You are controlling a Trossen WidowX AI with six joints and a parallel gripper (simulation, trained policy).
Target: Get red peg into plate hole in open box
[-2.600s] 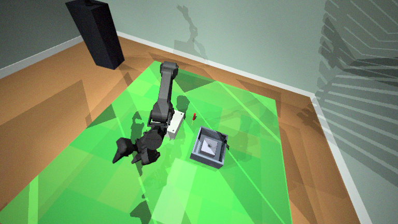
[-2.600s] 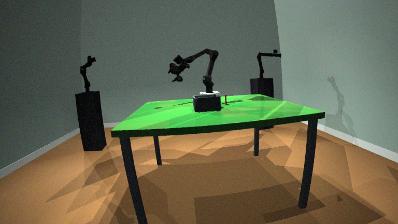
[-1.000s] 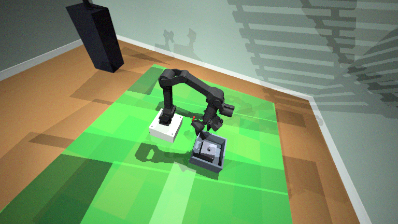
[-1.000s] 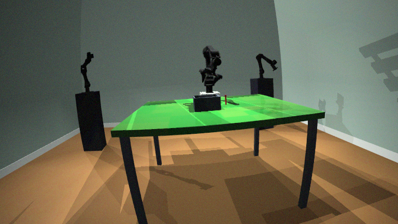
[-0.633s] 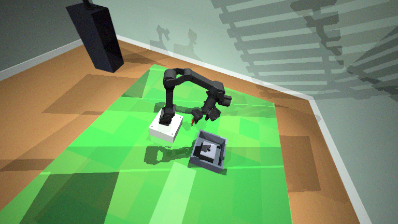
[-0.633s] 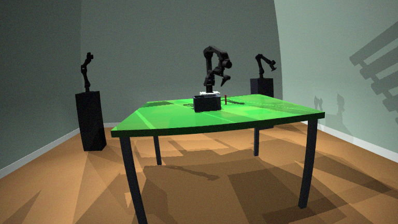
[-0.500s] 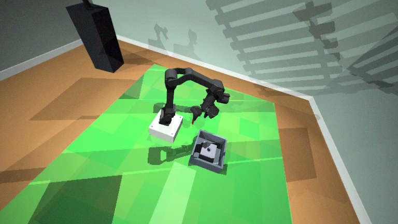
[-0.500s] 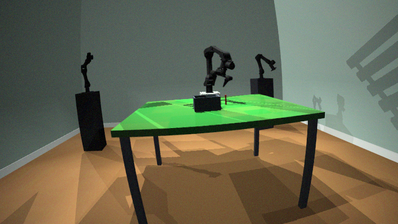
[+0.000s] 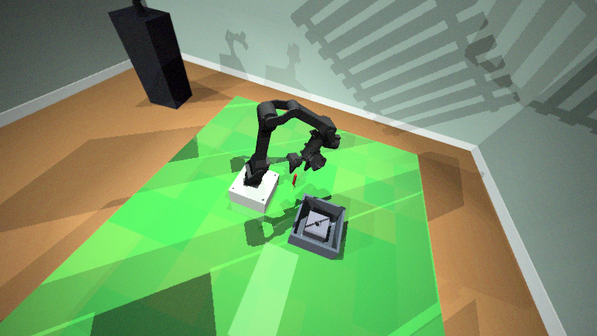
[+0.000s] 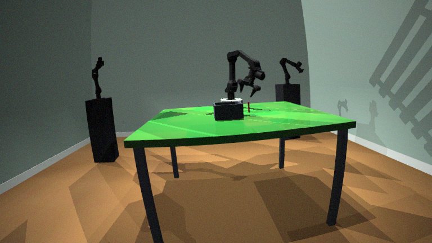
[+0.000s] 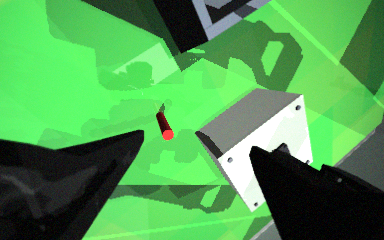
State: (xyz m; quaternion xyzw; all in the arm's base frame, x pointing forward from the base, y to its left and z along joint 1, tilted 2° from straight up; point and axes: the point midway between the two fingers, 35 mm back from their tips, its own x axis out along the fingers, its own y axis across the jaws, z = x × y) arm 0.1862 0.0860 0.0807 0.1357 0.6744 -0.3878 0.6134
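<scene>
Now: gripper tip 10 cm above the red peg, 2 cm to the right of it and 1 cm past it. The rest, counted from my gripper tip: grey box 17 cm to the right, 14 cm ahead, 11 cm below; then pale plate 17 cm to the right, 14 cm ahead, 9 cm below.
</scene>
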